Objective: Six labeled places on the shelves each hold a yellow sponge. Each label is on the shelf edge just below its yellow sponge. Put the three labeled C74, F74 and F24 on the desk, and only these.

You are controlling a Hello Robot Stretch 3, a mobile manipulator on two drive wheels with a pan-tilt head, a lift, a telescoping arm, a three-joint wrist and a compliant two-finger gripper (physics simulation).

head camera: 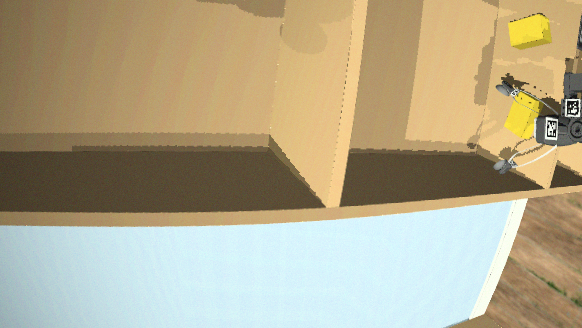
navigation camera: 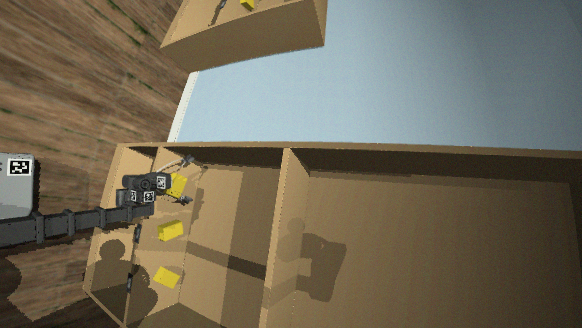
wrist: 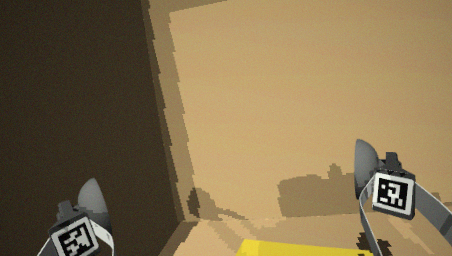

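Note:
My gripper is open, its two fingers spread wide inside a shelf compartment near the side wall. A yellow sponge lies on the shelf just below the gripper, outside its grip. It is partly hidden by the gripper body in the head view. A second yellow sponge lies beside it, and a third yellow sponge lies farther along the same shelf. Dark labels sit on the shelf edge, too small to read. The desk cannot be made out.
The shelf unit's side panel runs close to the gripper. A shelf board separates the compartments. Another shelf unit with a yellow sponge stands across a pale blue wall.

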